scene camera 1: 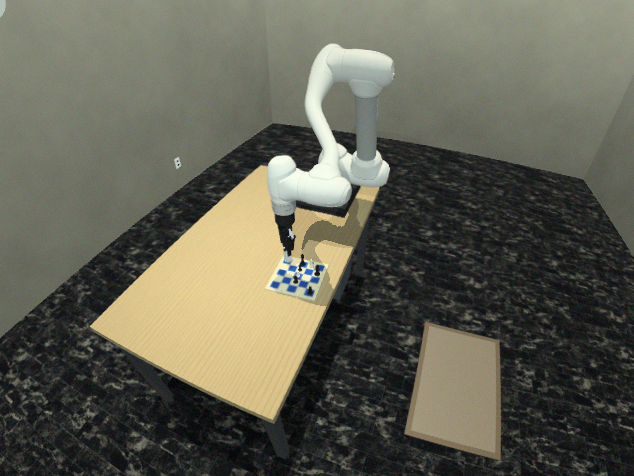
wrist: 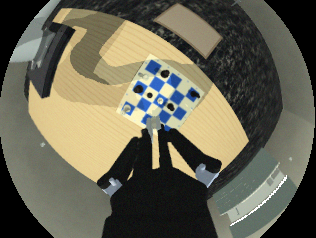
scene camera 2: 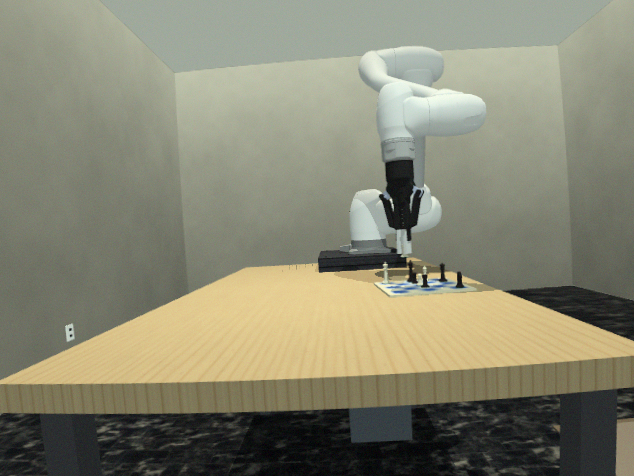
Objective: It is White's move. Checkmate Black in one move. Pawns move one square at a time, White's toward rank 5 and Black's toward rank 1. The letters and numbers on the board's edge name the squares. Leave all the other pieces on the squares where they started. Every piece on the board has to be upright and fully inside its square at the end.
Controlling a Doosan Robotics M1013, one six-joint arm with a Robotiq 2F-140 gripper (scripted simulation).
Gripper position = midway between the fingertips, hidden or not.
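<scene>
My gripper (scene camera 2: 404, 253) is visible, also in the wrist view (wrist: 154, 122). A chessboard (scene camera 1: 282, 279) is present; the wrist view (wrist: 176, 88) and scene camera 2 (scene camera 2: 403, 288) show it too.
</scene>
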